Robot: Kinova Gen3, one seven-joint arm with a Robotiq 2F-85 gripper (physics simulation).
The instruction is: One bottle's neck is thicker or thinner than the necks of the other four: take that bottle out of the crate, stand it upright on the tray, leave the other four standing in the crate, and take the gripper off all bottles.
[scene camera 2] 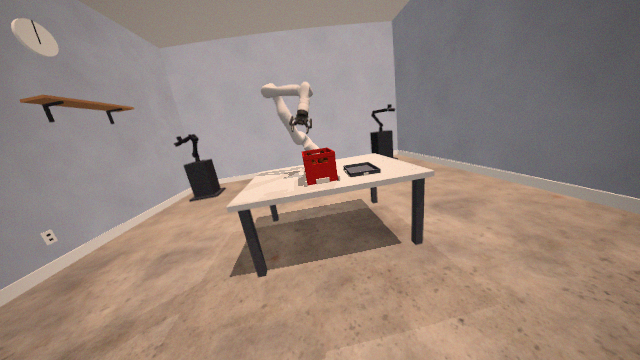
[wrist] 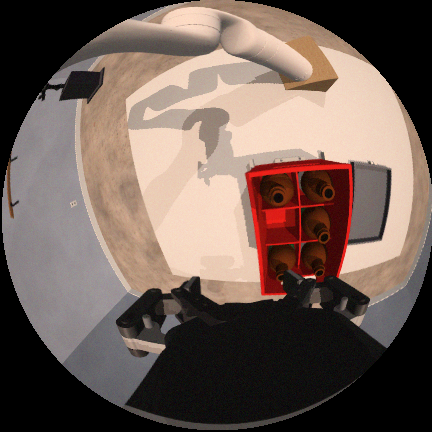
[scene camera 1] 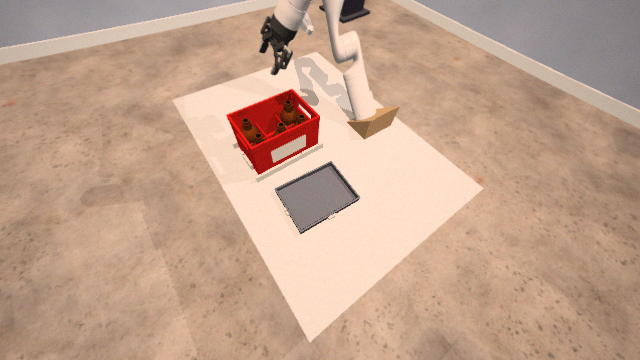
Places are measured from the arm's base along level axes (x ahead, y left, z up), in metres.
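Where they show: gripper, between the fingertips: (scene camera 2: 299, 132) (wrist: 242, 283) (scene camera 1: 267, 63); arm's base, origin of its link: (wrist: 296, 67) (scene camera 1: 364, 116).
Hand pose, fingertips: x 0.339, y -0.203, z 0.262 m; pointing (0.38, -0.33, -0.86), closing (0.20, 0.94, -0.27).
Each offset is from my fingertips to the top centre of the thing. "spot": to the spot under its first point. Level surfaces: height alone.
A red crate {0.051 m ahead, 0.084 m left, 0.132 m down} (scene camera 1: 262, 156) (scene camera 2: 321, 173) (wrist: 344, 215) stands on the table with five brown bottles upright; one middle compartment, in the row away from the tray, is empty. In the wrist view the top-left bottle {0.040 m back, 0.043 m left, 0.144 m down} (wrist: 272, 186) shows the widest-looking mouth, but it is seen more from above. The top-right bottle {0.034 m back, 0.135 m left, 0.144 m down} (wrist: 316, 181), middle-right bottle {0.050 m ahead, 0.125 m left, 0.144 m down} (wrist: 315, 220), bottom-left bottle {0.138 m ahead, 0.033 m left, 0.144 m down} (wrist: 281, 257) and bottom-right bottle {0.141 m ahead, 0.122 m left, 0.144 m down} (wrist: 313, 256) look similar. Neck thickness is hard to compare. The grey tray {spot: 0.076 m ahead, 0.371 m left, 0.302 m down} (scene camera 1: 317, 197) (scene camera 2: 362, 169) (wrist: 370, 200) is empty. My gripper (scene camera 1: 269, 61) (scene camera 2: 301, 130) (wrist: 242, 283) is open and empty, high above and off the crate's far side.
The white table {0.307 m down} (scene camera 1: 380, 220) (scene camera 2: 280, 194) (wrist: 180, 230) carries everything. A tan wedge-shaped block (scene camera 1: 382, 121) (wrist: 320, 65) is at the arm's base. The crate has high walls and inner dividers. Thin pale strips lie by the crate's foot. Black stands (scene camera 2: 202, 179) (scene camera 2: 381, 144) are beyond the table.
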